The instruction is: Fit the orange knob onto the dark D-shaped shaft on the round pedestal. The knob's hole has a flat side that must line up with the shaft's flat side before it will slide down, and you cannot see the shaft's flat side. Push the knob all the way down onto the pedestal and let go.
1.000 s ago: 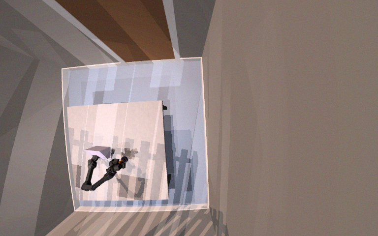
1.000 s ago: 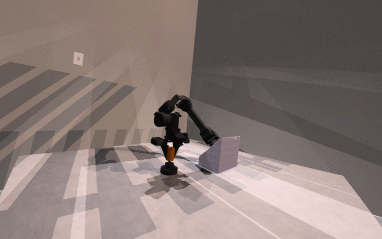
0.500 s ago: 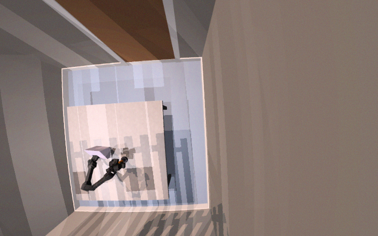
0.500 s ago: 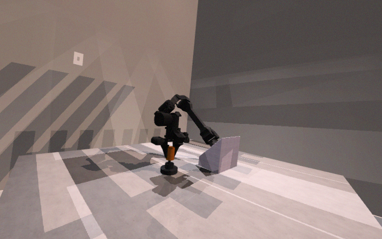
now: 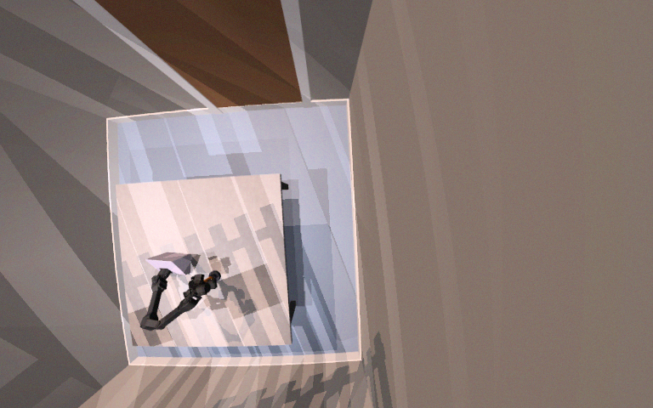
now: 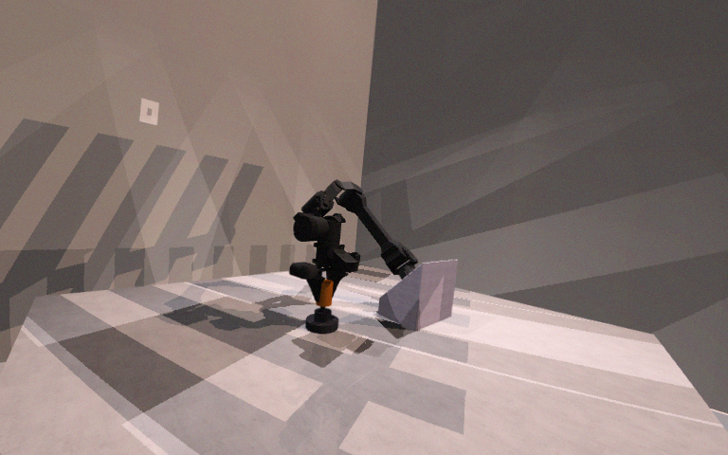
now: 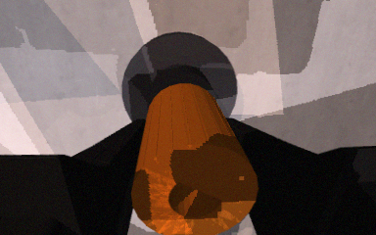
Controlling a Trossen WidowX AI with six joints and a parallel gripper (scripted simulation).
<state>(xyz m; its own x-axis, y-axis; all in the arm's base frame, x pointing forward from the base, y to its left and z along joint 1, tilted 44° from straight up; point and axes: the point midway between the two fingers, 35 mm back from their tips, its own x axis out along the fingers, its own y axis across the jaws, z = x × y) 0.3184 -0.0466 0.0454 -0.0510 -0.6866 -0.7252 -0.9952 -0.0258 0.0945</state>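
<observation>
Now: gripper tip 20 mm below the orange knob. Also, from my gripper tip: dark round pedestal (40 mm below).
</observation>
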